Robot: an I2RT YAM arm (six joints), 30 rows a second.
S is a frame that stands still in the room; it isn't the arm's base.
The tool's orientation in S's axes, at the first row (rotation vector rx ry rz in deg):
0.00 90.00 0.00
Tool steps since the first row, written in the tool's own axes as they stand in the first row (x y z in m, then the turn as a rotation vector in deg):
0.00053 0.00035 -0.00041 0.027 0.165 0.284
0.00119 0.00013 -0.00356 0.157 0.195 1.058
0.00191 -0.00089 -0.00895 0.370 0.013 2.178
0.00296 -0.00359 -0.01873 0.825 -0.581 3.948
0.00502 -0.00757 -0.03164 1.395 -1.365 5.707
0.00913 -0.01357 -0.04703 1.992 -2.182 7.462
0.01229 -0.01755 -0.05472 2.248 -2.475 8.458
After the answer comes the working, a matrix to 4 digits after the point.
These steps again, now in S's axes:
-0.00041 0.00035 -0.00053 0.284 0.165 -0.027
-0.00356 0.00013 -0.00119 1.058 0.195 -0.157
-0.00895 -0.00089 -0.00191 2.178 0.013 -0.370
-0.01873 -0.00359 -0.00296 3.948 -0.581 -0.825
-0.03164 -0.00757 -0.00502 5.707 -1.365 -1.395
-0.04703 -0.01357 -0.00913 7.462 -2.182 -1.992
-0.05472 -0.01755 -0.01229 8.458 -2.475 -2.248

The tool's axes in the first row as the columns of a matrix, in S's axes (rounded; the answer above uses it unrounded):
0.0000 0.0000 1.0000
0.0000 1.0000 0.0000
-1.0000 0.0000 0.0000

